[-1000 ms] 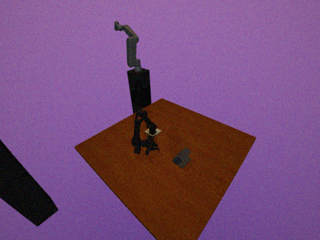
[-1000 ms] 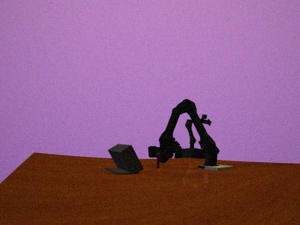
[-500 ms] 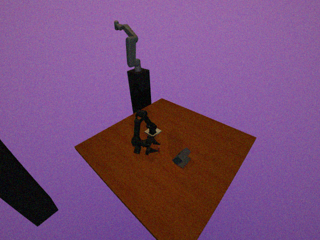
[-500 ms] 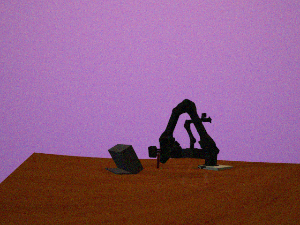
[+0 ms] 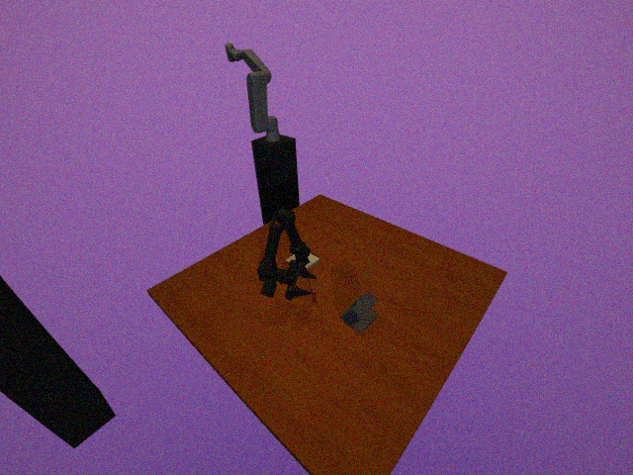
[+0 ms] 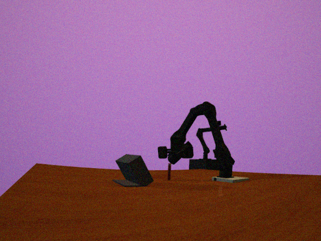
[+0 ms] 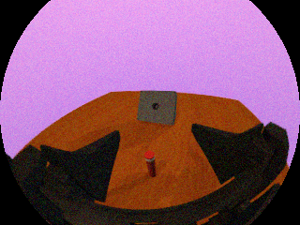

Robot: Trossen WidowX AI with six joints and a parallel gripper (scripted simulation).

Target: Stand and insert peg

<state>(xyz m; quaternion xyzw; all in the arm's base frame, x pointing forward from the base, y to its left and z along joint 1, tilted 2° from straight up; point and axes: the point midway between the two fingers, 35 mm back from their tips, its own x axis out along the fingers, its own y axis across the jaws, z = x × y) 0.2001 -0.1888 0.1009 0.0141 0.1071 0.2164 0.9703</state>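
The red peg lies 10 mm behind my gripper tip, 10 mm to the left of it and 60 mm below it. Round my gripper tip: sloped grey panel: 200 mm ahead, 60 mm to the left, 70 mm below.
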